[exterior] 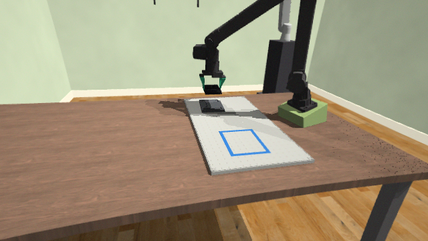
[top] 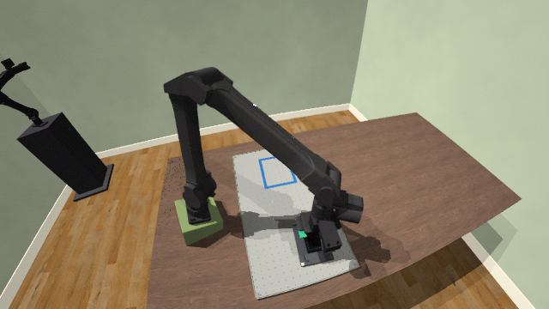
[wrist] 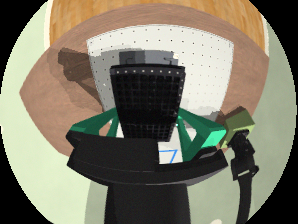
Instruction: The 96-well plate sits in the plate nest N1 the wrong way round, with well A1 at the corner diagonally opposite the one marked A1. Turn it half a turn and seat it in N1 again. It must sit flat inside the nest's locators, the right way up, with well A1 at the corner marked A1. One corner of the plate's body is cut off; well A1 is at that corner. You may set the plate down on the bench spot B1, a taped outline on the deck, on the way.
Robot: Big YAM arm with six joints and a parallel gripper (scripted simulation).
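Right now my hand is right at the black 96-well plate. From my hand the other things lie so: white corner mark: 90 mm below, 70 mm behind, 60 mm to the right; dark plate nest N1: 100 mm below.
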